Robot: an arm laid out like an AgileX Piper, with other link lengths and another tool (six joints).
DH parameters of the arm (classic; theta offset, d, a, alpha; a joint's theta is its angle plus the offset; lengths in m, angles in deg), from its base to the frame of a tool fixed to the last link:
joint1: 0 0.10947 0 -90
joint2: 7.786 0 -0.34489 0
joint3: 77.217 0 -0.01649 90
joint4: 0 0.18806 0 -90
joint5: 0 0 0 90
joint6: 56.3 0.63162 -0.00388 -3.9
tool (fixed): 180 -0.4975 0 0
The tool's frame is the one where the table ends.
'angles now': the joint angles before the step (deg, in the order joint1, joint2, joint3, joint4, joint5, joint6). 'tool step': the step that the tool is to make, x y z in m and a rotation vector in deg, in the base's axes. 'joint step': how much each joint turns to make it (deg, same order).
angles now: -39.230 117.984 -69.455 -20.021 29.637 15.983
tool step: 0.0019 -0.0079 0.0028 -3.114 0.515 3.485
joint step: 0.010 0.004 0.001 -4.396 -1.698 0.020
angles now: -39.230 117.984 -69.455 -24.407 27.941 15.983
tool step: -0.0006 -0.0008 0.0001 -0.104 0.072 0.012
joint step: -0.118 0.003 -0.001 -0.178 -0.014 -0.004
